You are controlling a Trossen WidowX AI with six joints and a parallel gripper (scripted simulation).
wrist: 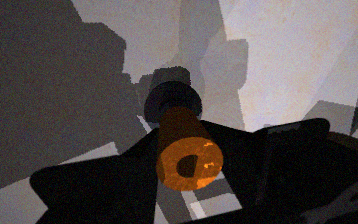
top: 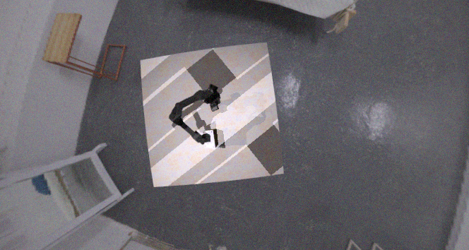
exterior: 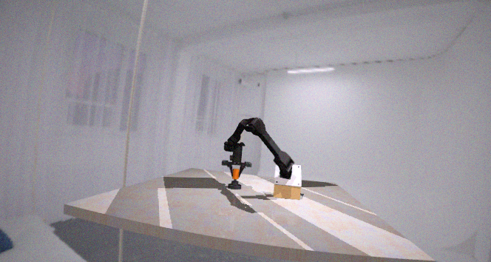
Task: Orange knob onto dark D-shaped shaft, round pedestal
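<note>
Right now the orange knob is 2 cm above my gripper tip. From my gripper tip the other things lie so: dark round pedestal (4 cm below).
</note>
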